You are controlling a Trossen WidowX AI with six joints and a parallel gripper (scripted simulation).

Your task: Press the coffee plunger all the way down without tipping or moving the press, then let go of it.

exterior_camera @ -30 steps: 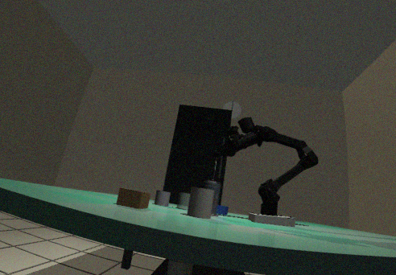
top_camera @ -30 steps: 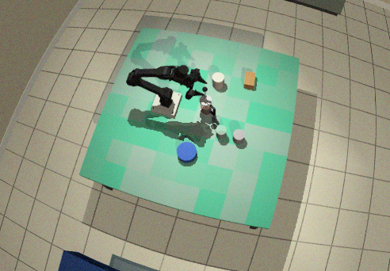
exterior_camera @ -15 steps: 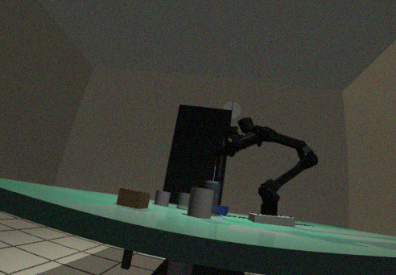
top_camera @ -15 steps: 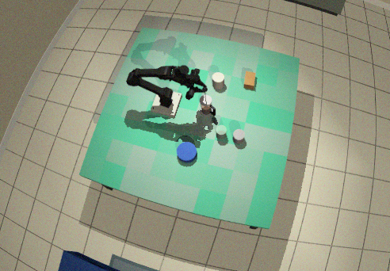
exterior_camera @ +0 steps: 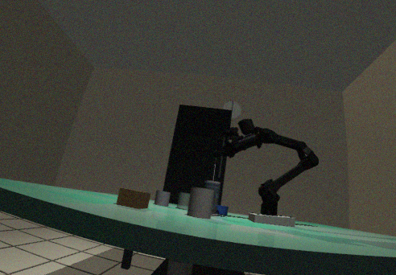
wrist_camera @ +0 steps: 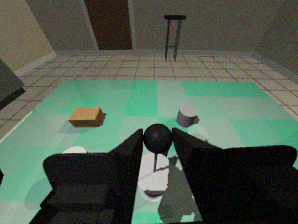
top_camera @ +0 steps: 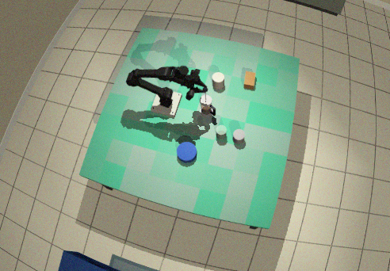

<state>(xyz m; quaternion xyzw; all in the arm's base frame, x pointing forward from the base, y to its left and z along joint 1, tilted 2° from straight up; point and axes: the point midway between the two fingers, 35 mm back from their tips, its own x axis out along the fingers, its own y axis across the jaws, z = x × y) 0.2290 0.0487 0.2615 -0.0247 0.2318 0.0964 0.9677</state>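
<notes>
My gripper tip is 140 mm above the coffee press, 10 mm to the left of it and 10 mm short of it. Round my gripper tip: orange-brown box: 320 mm to the left, 250 mm below, 180 mm ahead.
</notes>
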